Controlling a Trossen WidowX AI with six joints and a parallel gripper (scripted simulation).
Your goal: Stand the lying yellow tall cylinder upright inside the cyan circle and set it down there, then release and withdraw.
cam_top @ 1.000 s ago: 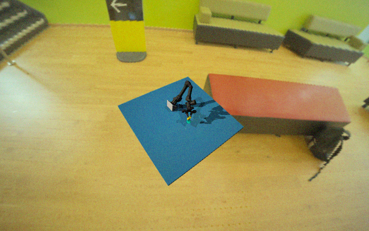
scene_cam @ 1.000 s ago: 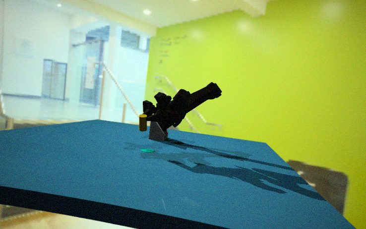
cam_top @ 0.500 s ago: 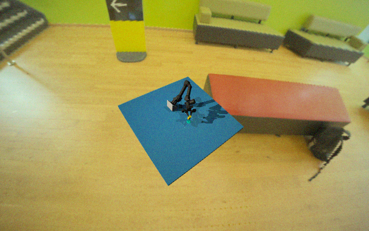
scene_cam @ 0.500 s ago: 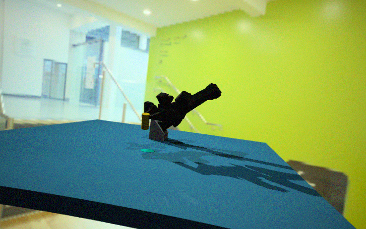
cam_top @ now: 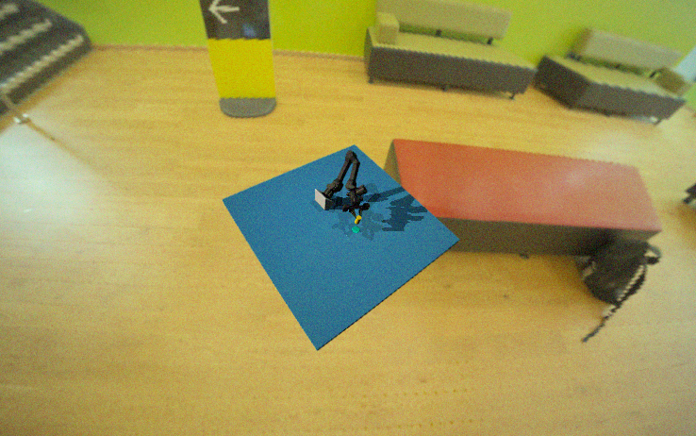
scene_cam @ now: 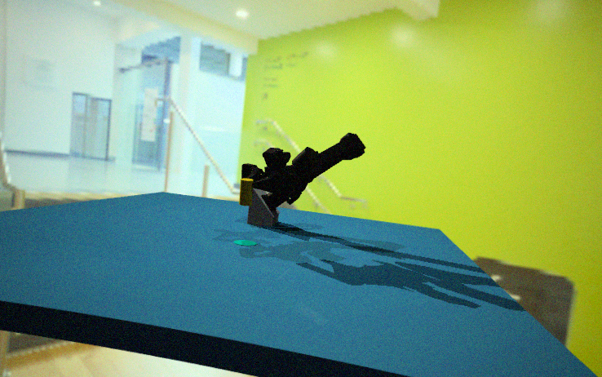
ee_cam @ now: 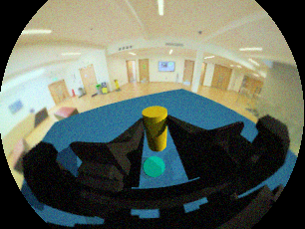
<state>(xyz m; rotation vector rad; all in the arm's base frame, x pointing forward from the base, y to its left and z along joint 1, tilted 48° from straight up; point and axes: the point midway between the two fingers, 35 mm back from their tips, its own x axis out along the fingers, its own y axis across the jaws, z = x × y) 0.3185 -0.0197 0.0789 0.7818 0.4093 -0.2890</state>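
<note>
My gripper tip is 1 cm past the cyan circle, 1 cm to the right of it and 16 cm above it. From my gripper tip the other things lie so: yellow tall cylinder 2 cm below.
</note>
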